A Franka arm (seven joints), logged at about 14 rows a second.
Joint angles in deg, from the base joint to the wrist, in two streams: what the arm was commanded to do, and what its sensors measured. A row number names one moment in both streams.
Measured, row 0: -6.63, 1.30, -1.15, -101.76, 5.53, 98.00, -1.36
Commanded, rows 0 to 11: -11.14, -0.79, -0.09, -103.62, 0.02, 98.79, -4.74; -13.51, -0.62, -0.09, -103.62, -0.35, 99.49, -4.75; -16.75, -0.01, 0.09, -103.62, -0.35, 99.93, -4.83; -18.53, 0.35, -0.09, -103.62, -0.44, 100.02, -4.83; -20.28, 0.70, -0.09, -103.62, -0.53, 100.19, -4.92; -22.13, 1.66, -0.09, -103.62, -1.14, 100.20, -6.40; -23.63, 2.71, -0.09, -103.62, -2.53, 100.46, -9.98; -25.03, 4.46, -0.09, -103.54, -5.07, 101.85, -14.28; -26.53, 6.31, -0.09, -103.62, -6.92, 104.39, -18.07; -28.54, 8.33, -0.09, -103.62, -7.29, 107.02, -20.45; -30.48, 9.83, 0.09, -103.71, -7.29, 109.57, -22.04; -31.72, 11.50, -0.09, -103.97, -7.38, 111.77, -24.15
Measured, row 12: -28.37, 8.75, -1.26, -103.69, -6.35, 107.67, -20.36
